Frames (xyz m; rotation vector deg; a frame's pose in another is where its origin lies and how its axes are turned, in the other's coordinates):
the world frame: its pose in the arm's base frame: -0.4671 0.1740 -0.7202 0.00 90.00 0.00
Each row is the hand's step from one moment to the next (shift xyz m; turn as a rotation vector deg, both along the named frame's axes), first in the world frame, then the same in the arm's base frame.
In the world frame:
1: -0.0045 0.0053 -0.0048 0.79 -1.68 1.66
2: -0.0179 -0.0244 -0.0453 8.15 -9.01 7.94
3: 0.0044 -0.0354 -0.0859 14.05 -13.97 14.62
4: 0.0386 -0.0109 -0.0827 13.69 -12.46 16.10
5: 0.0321 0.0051 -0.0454 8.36 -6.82 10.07
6: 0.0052 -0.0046 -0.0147 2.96 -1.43 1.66
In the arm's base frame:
1: -0.0048 0.0053 0.0045 1.66 -1.68 -0.79
2: -0.0453 -0.0244 0.0179 7.94 -9.01 -8.15
3: -0.0859 -0.0354 -0.0044 14.62 -13.97 -14.05
4: -0.0827 -0.0109 -0.0386 16.10 -12.46 -13.69
5: -0.0454 0.0051 -0.0321 10.07 -6.82 -8.36
6: -0.0147 -0.0046 -0.0052 1.66 -1.43 -2.96

